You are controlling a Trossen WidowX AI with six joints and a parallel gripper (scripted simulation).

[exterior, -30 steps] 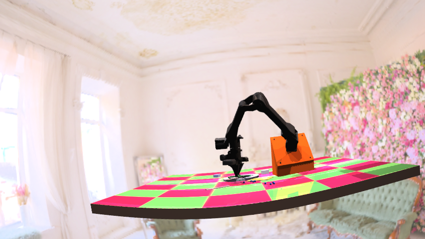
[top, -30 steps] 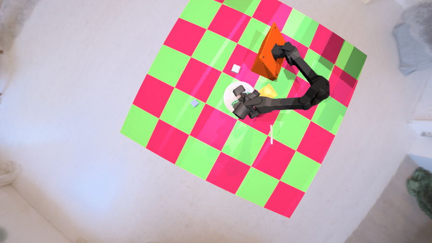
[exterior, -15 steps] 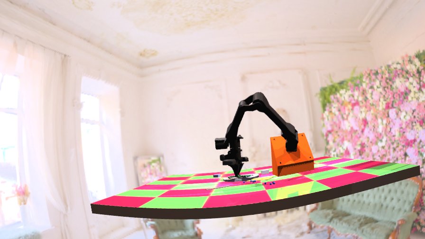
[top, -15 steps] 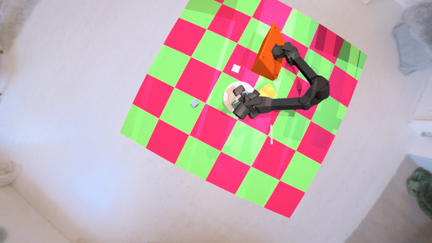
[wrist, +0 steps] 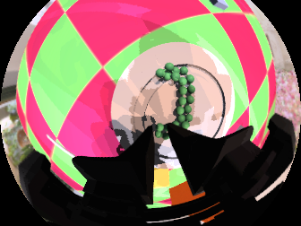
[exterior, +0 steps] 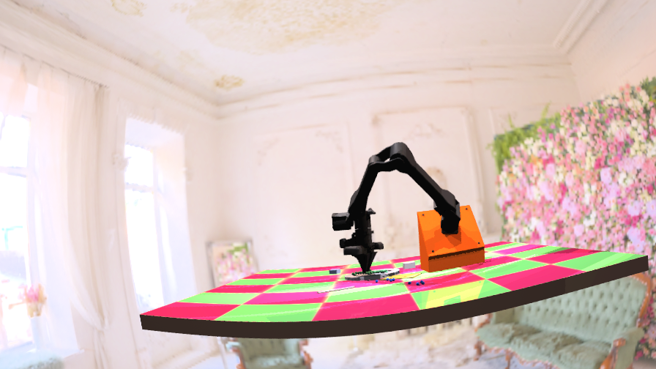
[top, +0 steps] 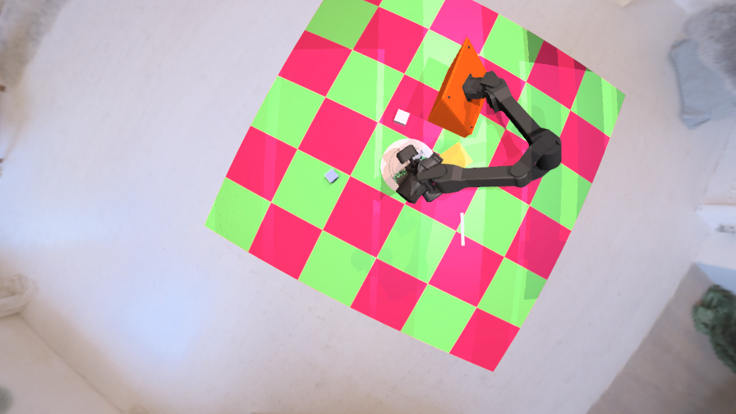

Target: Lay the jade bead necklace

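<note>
The round bead board is 20 mm behind my gripper tip, 40 mm to the right of it and 10 mm below it. The rest, counted from my gripper tip: white cube 150 mm behind, 150 mm to the right, 10 mm below; thin white stick 60 mm ahead, 250 mm to the left, 20 mm below; yellow patch 130 mm behind, 90 mm to the left, 20 mm below.
</note>
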